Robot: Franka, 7 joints.
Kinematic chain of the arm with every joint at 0, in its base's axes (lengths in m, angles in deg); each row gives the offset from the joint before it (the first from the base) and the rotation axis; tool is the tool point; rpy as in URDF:
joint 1: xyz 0 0 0.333 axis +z
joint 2: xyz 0 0 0 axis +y
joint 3: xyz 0 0 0.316 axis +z
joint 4: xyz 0.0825 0 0 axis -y
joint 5: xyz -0.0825 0 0.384 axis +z
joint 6: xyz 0 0 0 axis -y
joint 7: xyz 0.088 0 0 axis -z
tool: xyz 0 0 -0.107 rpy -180 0 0
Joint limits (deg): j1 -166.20..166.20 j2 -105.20..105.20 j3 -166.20..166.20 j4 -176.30..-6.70 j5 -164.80..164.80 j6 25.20..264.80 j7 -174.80..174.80
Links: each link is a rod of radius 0.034 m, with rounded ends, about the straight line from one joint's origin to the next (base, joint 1, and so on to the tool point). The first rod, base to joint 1, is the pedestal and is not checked.
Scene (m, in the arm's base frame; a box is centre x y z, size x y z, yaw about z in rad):
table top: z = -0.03
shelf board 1: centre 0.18 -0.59 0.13 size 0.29 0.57 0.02 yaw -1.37
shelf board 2: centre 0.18 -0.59 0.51 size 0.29 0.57 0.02 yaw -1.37
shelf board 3: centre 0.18 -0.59 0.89 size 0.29 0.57 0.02 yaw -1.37
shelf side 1: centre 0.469 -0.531 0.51 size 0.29 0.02 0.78 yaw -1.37
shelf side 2: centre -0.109 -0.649 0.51 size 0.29 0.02 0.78 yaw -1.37
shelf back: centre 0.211 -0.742 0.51 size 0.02 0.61 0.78 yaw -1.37
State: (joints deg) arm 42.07 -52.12 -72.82 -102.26 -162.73 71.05 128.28
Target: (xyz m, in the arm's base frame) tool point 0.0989 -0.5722 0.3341
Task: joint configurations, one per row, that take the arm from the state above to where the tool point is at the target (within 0.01 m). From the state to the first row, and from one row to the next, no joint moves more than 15 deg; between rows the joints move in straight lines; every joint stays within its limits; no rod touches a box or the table.
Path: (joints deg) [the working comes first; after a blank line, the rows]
Joints at the target: 33.45 -61.44 -95.61 -128.93 -154.04 68.12 128.28
Straight joint move there: touches shelf board 2.

1: 35.38 -58.67 -62.19 -116.53 -163.42 64.14 128.28
2: 28.69 -65.21 -51.56 -130.81 -164.11 57.24 128.28
3: 22.01 -71.76 -40.94 -145.08 -164.80 50.33 128.28
4: 16.31 -69.07 -53.07 -154.65 -160.79 46.84 128.28
5: 10.61 -66.39 -65.21 -164.21 -156.79 43.36 128.28
6: 4.92 -63.71 -77.34 -173.77 -152.78 39.87 128.28
7: 12.05 -63.14 -81.91 -162.56 -153.09 46.93 128.28
8: 19.18 -62.57 -86.48 -151.35 -153.41 54.00 128.28
9: 26.31 -62.01 -91.04 -140.14 -153.72 61.06 128.28
10: 33.45 -61.44 -95.61 -128.93 -154.04 68.12 128.28

